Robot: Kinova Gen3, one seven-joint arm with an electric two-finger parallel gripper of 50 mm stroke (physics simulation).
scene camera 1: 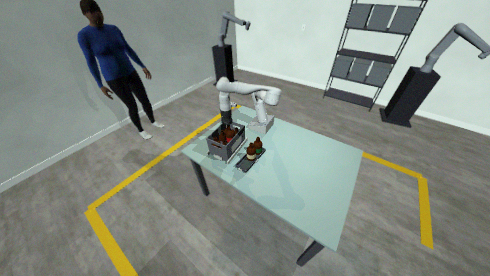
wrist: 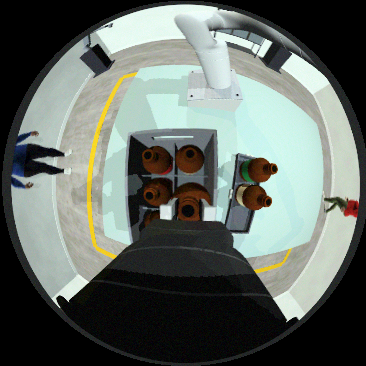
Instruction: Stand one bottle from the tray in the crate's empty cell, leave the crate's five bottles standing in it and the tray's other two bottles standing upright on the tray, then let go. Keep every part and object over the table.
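Frame: origin at the arm's base, x ahead, y left, z up, level; centimetres.
Where they show: gripper, fingertip midpoint: (scene camera 1: 229, 128) (wrist: 188, 205); arm's base at its link origin: (scene camera 1: 263, 120) (wrist: 218, 80).
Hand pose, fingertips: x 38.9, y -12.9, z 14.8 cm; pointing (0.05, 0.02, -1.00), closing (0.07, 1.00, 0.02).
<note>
Each offset is from my fingertips to the top centre of the thing. "spot": to the spot under its first point. Level surfaces: height alone.
My gripper (scene camera 1: 227, 125) (wrist: 188, 205) points down over the crate @(dy -4.0, dx -0.4, dz -5.2 cm) (scene camera 1: 217, 151) (wrist: 214, 160), shut on the neck of a brown bottle @(dy +0.4, dx +0.5, dz +2.2 cm) (scene camera 1: 230, 133) (wrist: 189, 210). The bottle is upright, its lower part inside the crate's walls; its base is hidden. In the wrist view, bottles stand at the crate's upper left (wrist: 157, 160), upper right (wrist: 190, 159) and middle left (wrist: 157, 193); another @(dy -8.9, dx +8.2, dz -6.4 cm) (wrist: 151, 218) partly shows below. The lower right cell is hidden. A green-label bottle @(dy +21.1, dx -5.6, dz -6.7 cm) (scene camera 1: 258, 145) (wrist: 257, 170) and a cream-label bottle @(dy +19.0, dx +2.4, dz -6.7 cm) (scene camera 1: 251, 152) (wrist: 254, 197) stand on the tray @(spot: dy +17.9, dx +12.7, dz -22.2 cm) (scene camera 1: 244, 166) (wrist: 240, 221).
The tray lies close beside the crate on the pale table @(dz -22.7 cm) (scene camera 1: 315, 175) (wrist: 280, 215). The arm's base (scene camera 1: 262, 124) (wrist: 212, 97) stands near the crate and tray. A person in blue (scene camera 1: 111, 52) (wrist: 21, 161) stands on the floor beyond the table.
</note>
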